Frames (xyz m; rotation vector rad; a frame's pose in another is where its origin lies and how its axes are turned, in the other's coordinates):
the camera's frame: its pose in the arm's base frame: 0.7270 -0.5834 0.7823 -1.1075 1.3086 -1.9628
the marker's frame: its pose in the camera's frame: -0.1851 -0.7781 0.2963 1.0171 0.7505 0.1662
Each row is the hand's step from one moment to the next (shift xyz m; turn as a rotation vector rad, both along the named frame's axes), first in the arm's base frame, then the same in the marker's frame.
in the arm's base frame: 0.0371 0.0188 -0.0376 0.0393 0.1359 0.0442
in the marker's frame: -0.0300 0.0170 -0.0442 -0.1144 -0.0936 -0.0116
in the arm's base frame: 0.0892 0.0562 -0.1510 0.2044 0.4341 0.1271
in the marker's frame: -0.0617 0.0484 -0.1666 -0.4256 -0.2493 -0.0554
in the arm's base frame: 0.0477 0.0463 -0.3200 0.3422 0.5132 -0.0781
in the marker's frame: 0.0219 0.0766 -0.3170 -0.5243 -0.1761 -0.2840
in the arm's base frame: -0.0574 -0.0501 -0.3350 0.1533 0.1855 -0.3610
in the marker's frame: 0.1613 0.0938 -0.2884 -0.1255 0.0415 -0.4132
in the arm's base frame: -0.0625 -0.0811 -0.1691 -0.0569 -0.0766 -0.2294
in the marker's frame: 0.1377 0.0709 -0.1228 0.1468 0.0866 -0.1808
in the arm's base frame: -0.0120 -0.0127 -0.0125 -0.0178 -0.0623 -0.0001
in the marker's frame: 0.0197 0.0061 -0.0061 0.0469 0.0377 0.0240
